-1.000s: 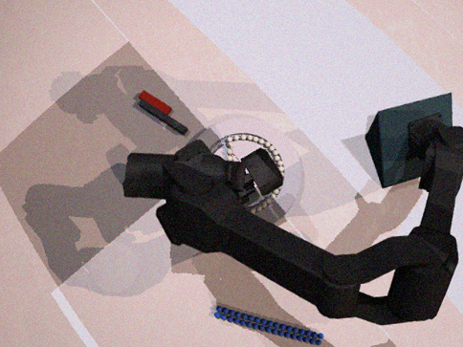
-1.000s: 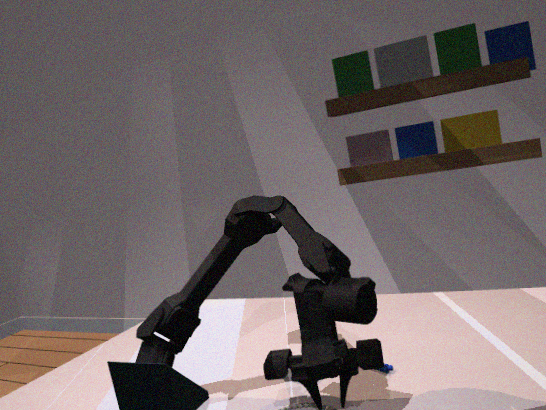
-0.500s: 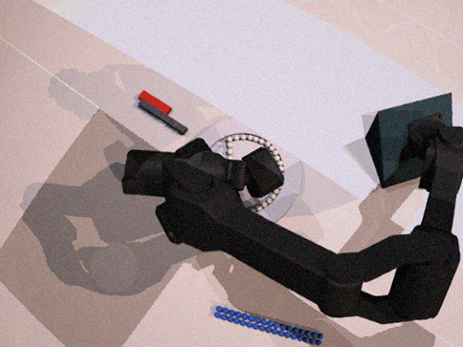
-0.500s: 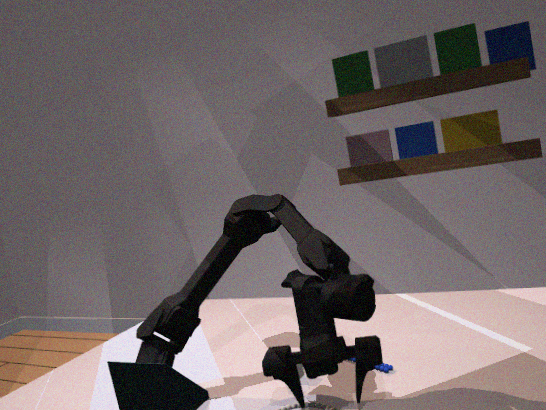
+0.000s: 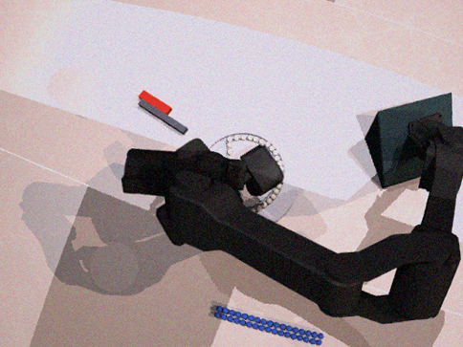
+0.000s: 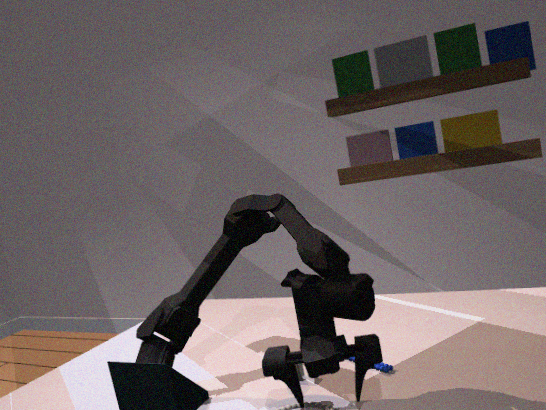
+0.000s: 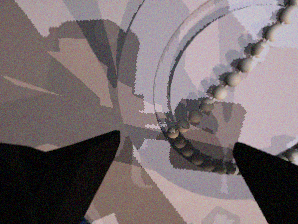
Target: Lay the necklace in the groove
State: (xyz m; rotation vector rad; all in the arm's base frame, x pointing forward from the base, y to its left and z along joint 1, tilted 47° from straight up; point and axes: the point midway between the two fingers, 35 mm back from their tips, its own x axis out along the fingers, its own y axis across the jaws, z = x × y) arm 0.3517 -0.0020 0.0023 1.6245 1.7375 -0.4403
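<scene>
My gripper tip is 5 cm to the left of the round bead board, 4 cm past it and 1 cm above it. Round my gripper tip: small beige cube (14 cm to the left, 12 cm behind, 1 cm below); grey block (22 cm to the right, 7 cm ahead, 2 cm below).
</scene>
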